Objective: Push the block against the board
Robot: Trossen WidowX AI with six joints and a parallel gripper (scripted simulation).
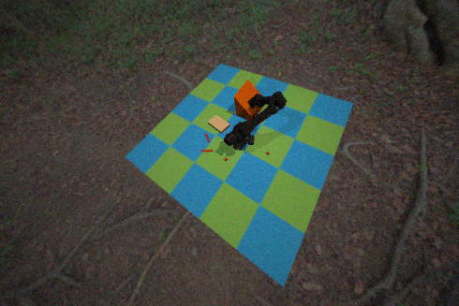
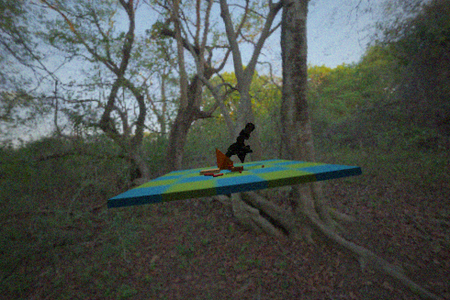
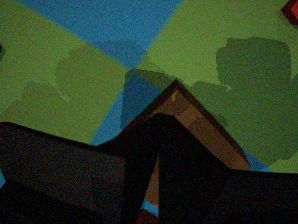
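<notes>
The square block lies 50 mm to the right of my gripper tip, 50 mm below it and 40 mm behind it. Also, from my gripper tip: board 280 mm to the right, 70 mm behind, 50 mm below; then small red cube 160 mm behind, 100 mm to the right, 40 mm below.
</notes>
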